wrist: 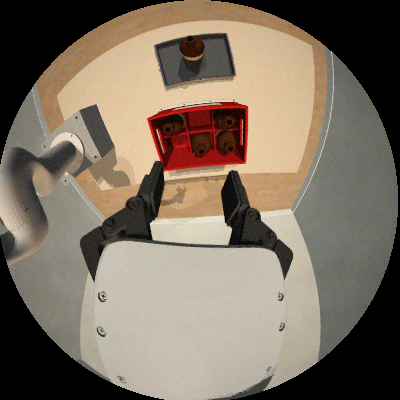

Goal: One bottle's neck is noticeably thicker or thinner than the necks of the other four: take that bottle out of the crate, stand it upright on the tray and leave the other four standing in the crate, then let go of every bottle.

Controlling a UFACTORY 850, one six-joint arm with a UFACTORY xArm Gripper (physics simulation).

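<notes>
One brown bottle (192, 48) stands upright on the dark grey tray (167, 75) at the top of the wrist view, clear of the tray's rim. The red crate (205, 161) stands below the tray in the view. It holds a brown bottle (172, 125) at the upper left, a second (226, 120) at the upper right, a third (201, 144) at the lower middle and a fourth (227, 142) at the lower right. The upper middle and lower left compartments hold no bottle. My gripper (194, 176) is open, with nothing between its fingers, apart from the crate and the bottles.
A grey block-shaped base (95, 132) with a pale jointed arm (25, 200) is at the left of the view. The tray and crate stand on a cream mat (280, 100) over a wooden surface (260, 192). A white surface (300, 280) lies below.
</notes>
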